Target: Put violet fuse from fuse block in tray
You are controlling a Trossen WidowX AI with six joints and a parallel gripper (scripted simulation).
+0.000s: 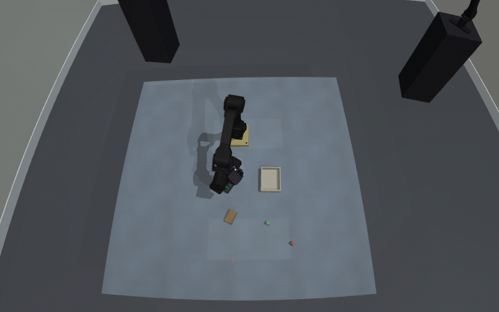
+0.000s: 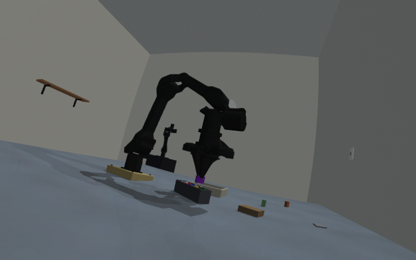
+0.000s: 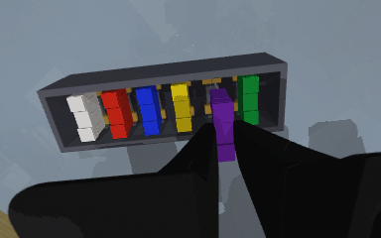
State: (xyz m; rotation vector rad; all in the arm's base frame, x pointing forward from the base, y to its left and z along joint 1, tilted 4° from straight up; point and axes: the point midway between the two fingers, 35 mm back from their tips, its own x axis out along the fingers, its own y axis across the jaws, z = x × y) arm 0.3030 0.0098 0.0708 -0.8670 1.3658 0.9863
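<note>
Right now the yellow fuse is 2 cm behind my gripper tip, 1 cm to the left of it and 4 cm below it. Also, from my gripper tip: violet fuse (1 cm below); blue fuse (4 cm behind, 2 cm to the left, 4 cm below); green fuse (2 cm ahead, 1 cm to the right, 4 cm below).
</note>
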